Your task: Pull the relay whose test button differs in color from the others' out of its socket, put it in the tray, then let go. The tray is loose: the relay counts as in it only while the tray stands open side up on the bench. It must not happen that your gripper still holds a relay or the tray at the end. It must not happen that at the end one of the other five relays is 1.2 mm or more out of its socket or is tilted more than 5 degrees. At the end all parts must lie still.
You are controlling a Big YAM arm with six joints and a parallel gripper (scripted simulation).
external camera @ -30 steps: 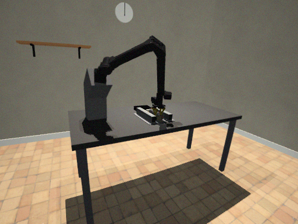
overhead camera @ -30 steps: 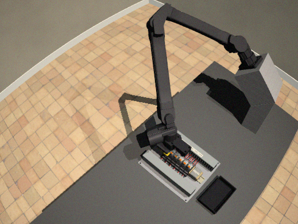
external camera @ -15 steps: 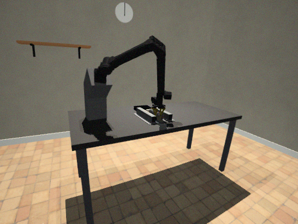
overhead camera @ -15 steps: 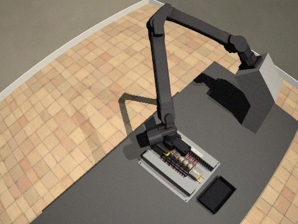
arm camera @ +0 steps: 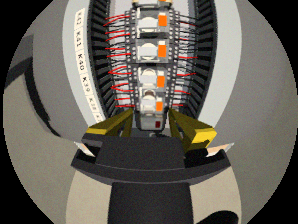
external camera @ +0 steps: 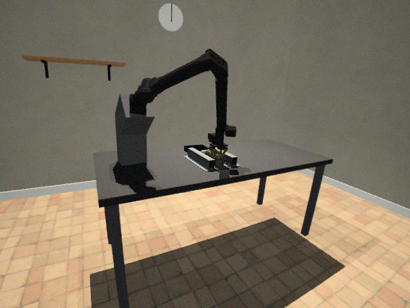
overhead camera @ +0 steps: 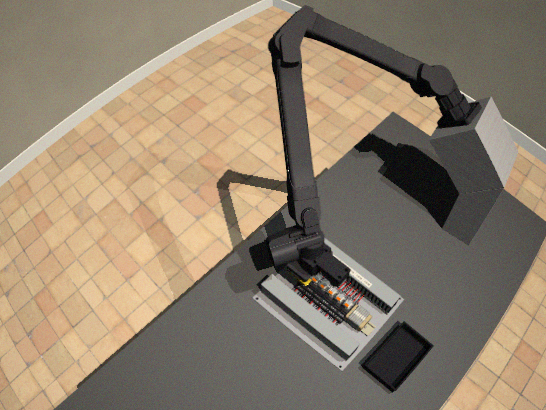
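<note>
My hand is right at the relay. From my hand the other things lie so: black tray 1 cm ahead, 34 cm to the left, 3 cm below.
</note>
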